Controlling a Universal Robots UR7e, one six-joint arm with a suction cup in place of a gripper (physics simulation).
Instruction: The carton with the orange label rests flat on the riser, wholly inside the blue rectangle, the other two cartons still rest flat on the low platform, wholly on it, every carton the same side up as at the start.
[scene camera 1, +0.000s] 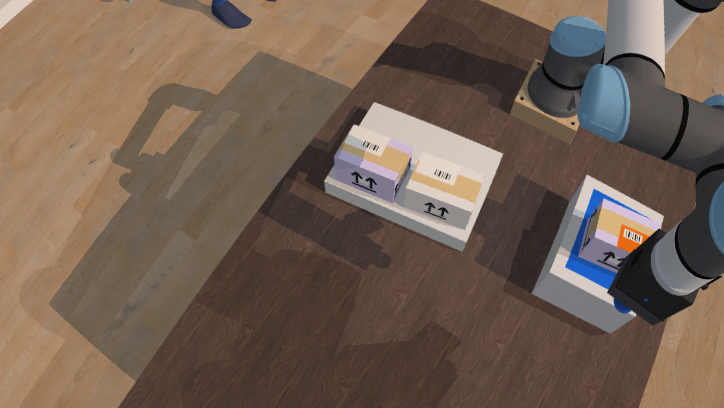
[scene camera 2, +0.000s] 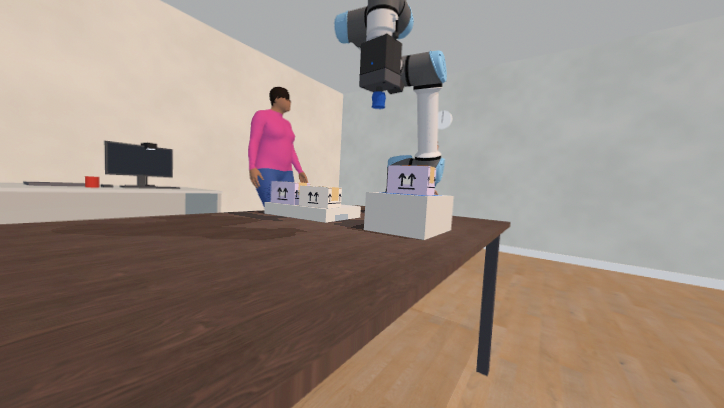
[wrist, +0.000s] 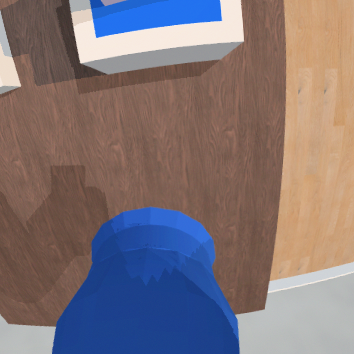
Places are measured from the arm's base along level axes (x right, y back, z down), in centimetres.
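Pixels of known places: hand, its tool point: (scene camera 2: 378, 107) (wrist: 153, 260); arm's base, origin of its link: (scene camera 1: 555, 93).
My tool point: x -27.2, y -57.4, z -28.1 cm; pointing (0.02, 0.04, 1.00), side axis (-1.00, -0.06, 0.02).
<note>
Ahead of a thing's pixels: the offset from my tool point to its middle. Level surfaces: height alone.
The carton with the orange label {dx +0.6, dy +21.1, dz +17.6 cm} (scene camera 1: 610, 225) (scene camera 2: 417, 184) rests flat on the riser {dx +1.0, dy +22.8, dz +28.0 cm} (scene camera 1: 572, 301) (scene camera 2: 395, 215) (wrist: 160, 46), arrows up. Blue rectangle {dx +1.0, dy +22.8, dz +22.0 cm} (scene camera 1: 587, 273) (wrist: 165, 17) shows around its visible sides; the gripper hides its right end in scene camera 1. A lilac carton {dx +51.3, dy +11.7, dz +24.8 cm} (scene camera 1: 392, 161) (scene camera 2: 281, 192) and a white carton {dx +36.3, dy +14.7, dz +25.4 cm} (scene camera 1: 455, 200) (scene camera 2: 311, 196) rest flat, arrows up, side by side on the low platform {dx +44.9, dy +18.9, dz +31.6 cm} (scene camera 1: 430, 131) (scene camera 2: 293, 209) (wrist: 6, 75). My suction gripper (scene camera 1: 622, 304) (scene camera 2: 378, 101) (wrist: 152, 225) is open, holding nothing, high above the table and apart from the cartons.
The dark wooden table {dz +34.0 cm} (scene camera 1: 283, 344) (scene camera 2: 177, 288) (wrist: 175, 130) bears the riser and platform. The arm's base stands on a wooden block (scene camera 1: 544, 124) behind them. A person in pink (scene camera 2: 273, 141) stands beyond the platform. A desk (scene camera 2: 101, 205) with a monitor (scene camera 2: 137, 159) is at the left.
</note>
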